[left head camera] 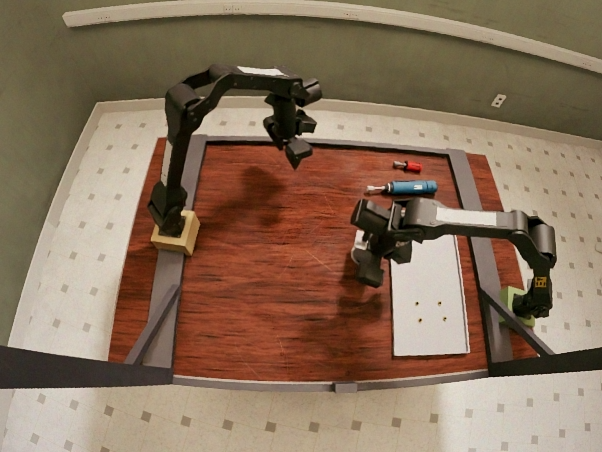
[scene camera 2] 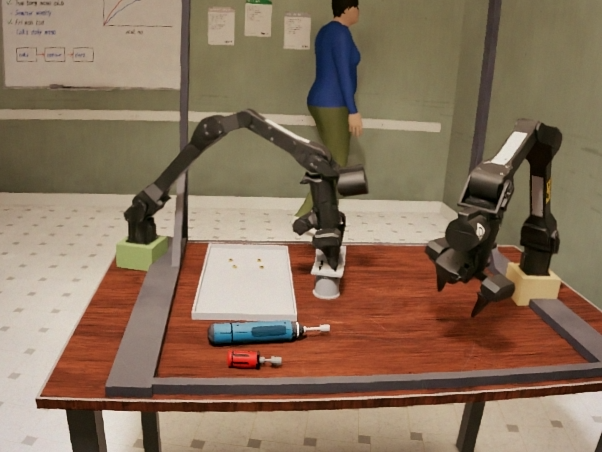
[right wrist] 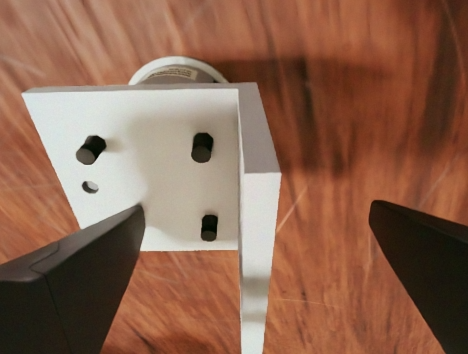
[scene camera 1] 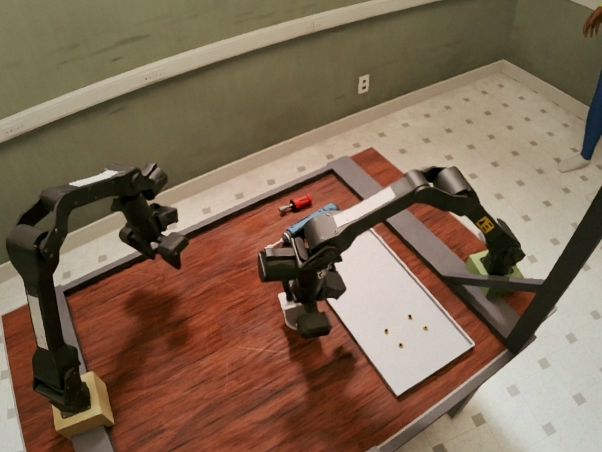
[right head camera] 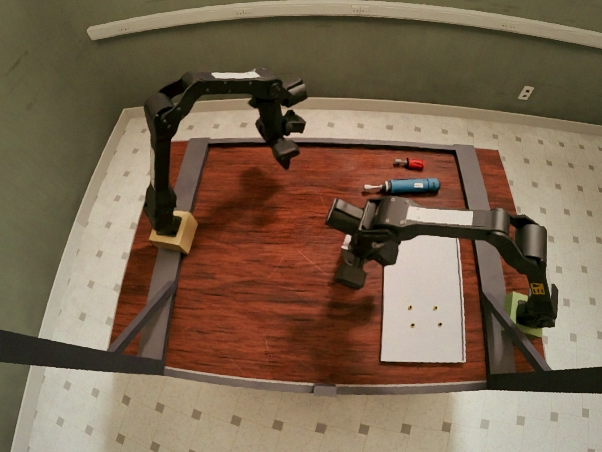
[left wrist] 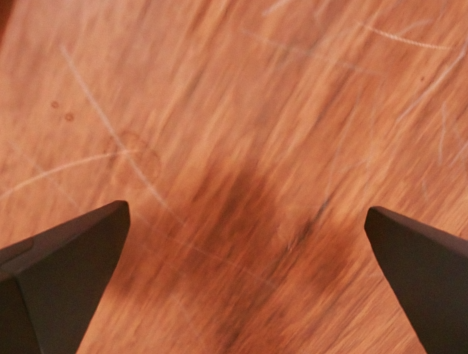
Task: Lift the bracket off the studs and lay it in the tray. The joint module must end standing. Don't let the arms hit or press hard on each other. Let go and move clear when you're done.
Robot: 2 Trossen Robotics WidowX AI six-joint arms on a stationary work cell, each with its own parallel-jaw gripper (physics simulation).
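Places are measured from the left arm's base along level axes (x right, y ahead, z up), in centimetres.
Pixels of known places: left gripper, fingertip midpoint: [left head camera: 287, 159] [scene camera 2: 455, 303] [scene camera 1: 166, 263] [left wrist: 249, 214]; right gripper, fingertip midpoint: [left head camera: 359, 256] [scene camera 2: 335, 262] [right wrist: 257, 214] [scene camera 1: 295, 318] [right head camera: 348, 257]; left arm's base, link origin: [left head camera: 172, 225] [scene camera 2: 534, 271] [scene camera 1: 74, 400] [right head camera: 169, 225]; right arm's base, link origin: [left head camera: 521, 306] [scene camera 2: 141, 239] [scene camera 1: 496, 265] [right head camera: 527, 314].
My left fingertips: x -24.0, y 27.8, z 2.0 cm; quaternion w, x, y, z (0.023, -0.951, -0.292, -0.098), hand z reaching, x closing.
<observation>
For each thing: its top centre in the pictures, then the offset to it from my left fingertips.
- white tray, top centre: [scene camera 1: 382, 299] [scene camera 2: 246, 274] [right head camera: 424, 281] [left head camera: 428, 278] dx +27.8, dy +43.0, dz -7.5 cm
- blue power screwdriver, top centre: [scene camera 2: 270, 322] [scene camera 1: 302, 222] [right head camera: 404, 181] [left head camera: 405, 183] dx -1.0, dy +36.2, dz -5.0 cm
- smaller red-handled driver, top centre: [scene camera 2: 254, 352] [scene camera 1: 294, 200] [right head camera: 410, 160] [left head camera: 409, 162] dx -10.5, dy +38.5, dz -6.2 cm
The white bracket [right wrist: 175, 110] [scene camera 2: 320, 273] sits on the grey, upright joint module [scene camera 2: 326, 288] [right wrist: 170, 75]. In the right wrist view three dark studs show through its plate; a finger covers the plate's lower left corner. My right gripper [right wrist: 257, 214] [scene camera 2: 327, 260] is open and empty, its fingers on either side of the bracket's flange, one over the plate and the other off to the right. My left gripper [left wrist: 249, 214] [scene camera 2: 457, 302] is open and empty above the table, well away from the bracket. The white tray [left head camera: 425, 270] [scene camera 2: 245, 295] lies beside the module.
Several small brass pieces lie in the tray. A blue power screwdriver [left head camera: 412, 187] [scene camera 2: 260, 331] and a smaller red-handled driver [left head camera: 413, 166] [scene camera 2: 244, 359] lie beyond the tray in the left head view. Grey frame bars [left head camera: 475, 195] edge the table.
</observation>
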